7 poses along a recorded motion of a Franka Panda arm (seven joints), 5.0 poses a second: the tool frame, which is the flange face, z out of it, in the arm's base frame.
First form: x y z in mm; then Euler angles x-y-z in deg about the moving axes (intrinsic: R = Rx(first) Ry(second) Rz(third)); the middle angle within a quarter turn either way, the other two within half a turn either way.
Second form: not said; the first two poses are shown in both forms.
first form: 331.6, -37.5, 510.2, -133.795, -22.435, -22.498
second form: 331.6, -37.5, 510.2, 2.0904, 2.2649, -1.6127
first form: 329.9, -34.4, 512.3, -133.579, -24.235, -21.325
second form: 329.9, -34.4, 512.3, 2.1268, 2.2505, -1.5706
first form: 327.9, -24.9, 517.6, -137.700, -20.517, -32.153
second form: 327.9, -24.9, 517.6, 2.0783, 2.3360, -1.7643
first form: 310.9, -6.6, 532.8, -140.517, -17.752, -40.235
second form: 310.9, -6.6, 532.8, 2.0372, 2.3966, -1.9186
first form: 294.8, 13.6, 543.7, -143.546, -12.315, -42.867
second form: 294.8, 13.6, 543.7, 1.9229, 2.4748, -2.0379
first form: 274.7, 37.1, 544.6, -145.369, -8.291, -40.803
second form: 274.7, 37.1, 544.6, 1.8218, 2.5222, -2.0771
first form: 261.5, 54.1, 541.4, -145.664, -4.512, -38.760
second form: 261.5, 54.1, 541.4, 1.7098, 2.5378, -2.1326
